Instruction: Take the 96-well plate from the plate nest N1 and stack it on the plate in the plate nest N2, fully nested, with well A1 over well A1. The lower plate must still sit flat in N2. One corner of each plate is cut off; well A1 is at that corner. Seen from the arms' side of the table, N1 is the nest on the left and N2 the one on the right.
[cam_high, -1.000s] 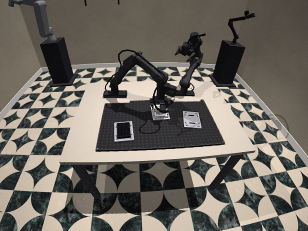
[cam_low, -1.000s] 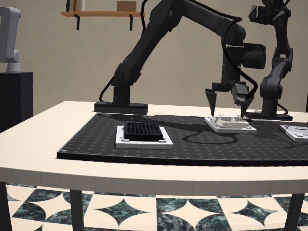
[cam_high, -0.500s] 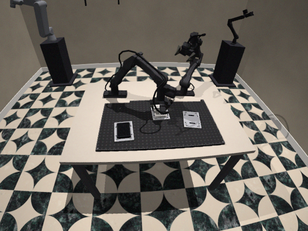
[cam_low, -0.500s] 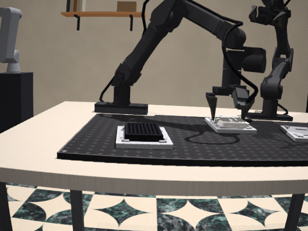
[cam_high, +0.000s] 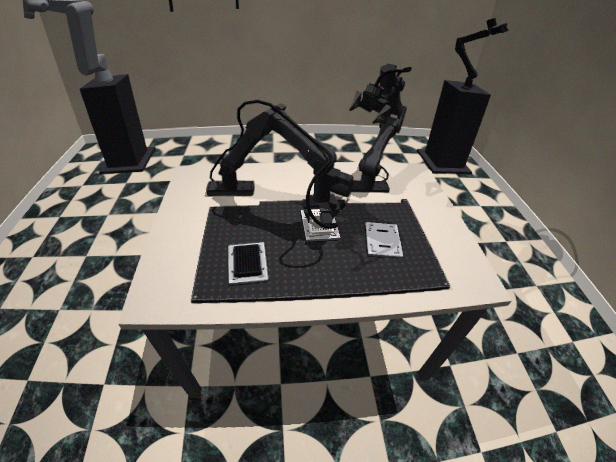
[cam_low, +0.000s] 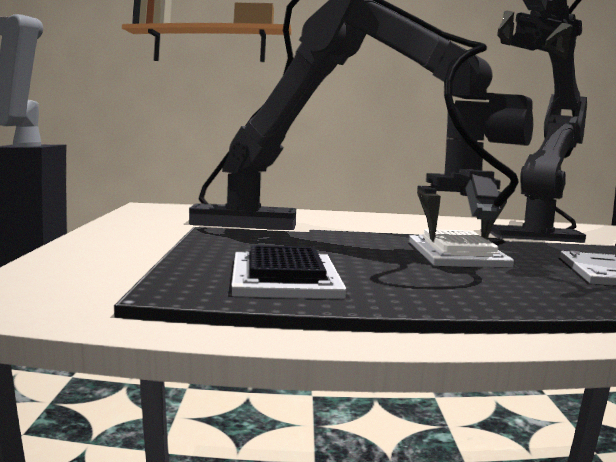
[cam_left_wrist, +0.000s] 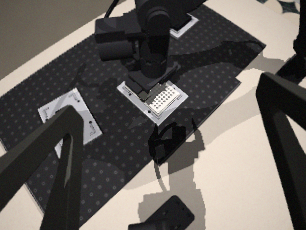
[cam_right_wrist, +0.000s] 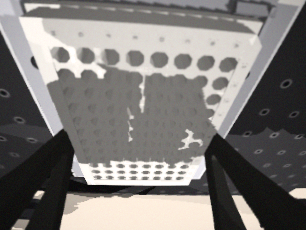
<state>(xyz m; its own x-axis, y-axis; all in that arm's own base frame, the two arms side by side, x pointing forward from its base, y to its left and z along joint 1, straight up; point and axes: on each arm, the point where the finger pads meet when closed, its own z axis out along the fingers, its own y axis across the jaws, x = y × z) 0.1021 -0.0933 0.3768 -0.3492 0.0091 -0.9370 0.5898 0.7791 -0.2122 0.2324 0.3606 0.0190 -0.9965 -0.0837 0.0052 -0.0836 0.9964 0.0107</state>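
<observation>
The black 96-well plate is 26 cm to the right of my right hand, 18 cm ahead of it and 1 cm below it. The rest, counted from my right hand: white 96-well plate 1 cm below.
</observation>
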